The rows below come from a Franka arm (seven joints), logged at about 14 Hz.
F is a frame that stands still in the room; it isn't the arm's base.
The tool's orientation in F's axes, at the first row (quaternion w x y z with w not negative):
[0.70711 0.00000 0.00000 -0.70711]
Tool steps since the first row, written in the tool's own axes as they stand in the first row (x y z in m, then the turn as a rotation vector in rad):
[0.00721 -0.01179 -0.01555 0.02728 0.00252 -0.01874]
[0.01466 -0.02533 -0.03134 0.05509 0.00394 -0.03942]
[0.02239 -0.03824 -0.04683 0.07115 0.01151 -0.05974]
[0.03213 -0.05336 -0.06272 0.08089 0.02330 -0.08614]
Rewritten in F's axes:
[-0.01179 -0.00721 -0.01555 0.00252 -0.02728 -0.01874]
[-0.02533 -0.01466 -0.03134 0.00394 -0.05509 -0.03942]
[-0.03824 -0.02239 -0.04683 0.01151 -0.07115 -0.05974]
[-0.05336 -0.03213 -0.06272 0.02330 -0.08089 -0.08614]

